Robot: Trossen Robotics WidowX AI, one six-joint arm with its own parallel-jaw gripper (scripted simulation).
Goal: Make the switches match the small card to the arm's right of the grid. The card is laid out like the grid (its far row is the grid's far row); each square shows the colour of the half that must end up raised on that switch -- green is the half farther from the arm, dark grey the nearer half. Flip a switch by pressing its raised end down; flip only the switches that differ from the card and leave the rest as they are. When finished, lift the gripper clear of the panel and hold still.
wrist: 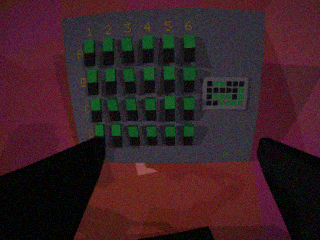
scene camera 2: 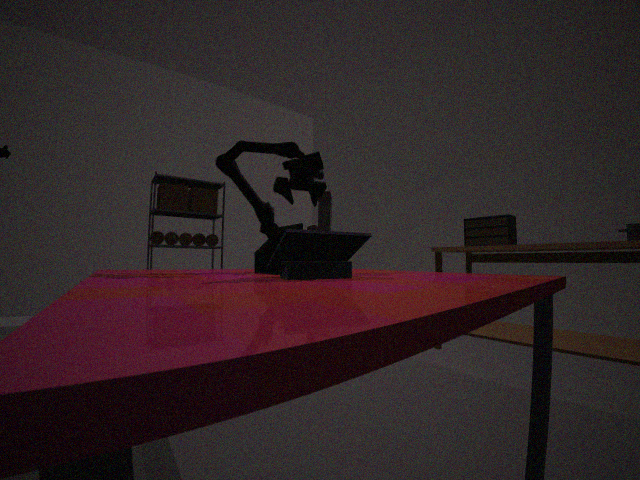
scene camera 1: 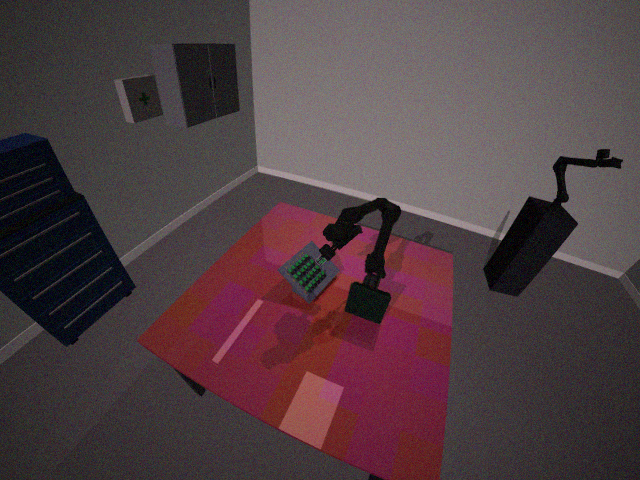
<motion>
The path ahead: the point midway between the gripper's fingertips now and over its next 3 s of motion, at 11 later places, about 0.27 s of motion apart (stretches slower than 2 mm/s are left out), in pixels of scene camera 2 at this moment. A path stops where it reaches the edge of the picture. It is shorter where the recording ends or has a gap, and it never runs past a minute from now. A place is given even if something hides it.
My gripper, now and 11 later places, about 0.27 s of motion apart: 304, 205; 320, 211; 335, 224; 340, 229; 341, 233; 341, 236; 342, 238; 342, 238; 342, 239; 342, 239; 342, 239; 342, 240
</motion>
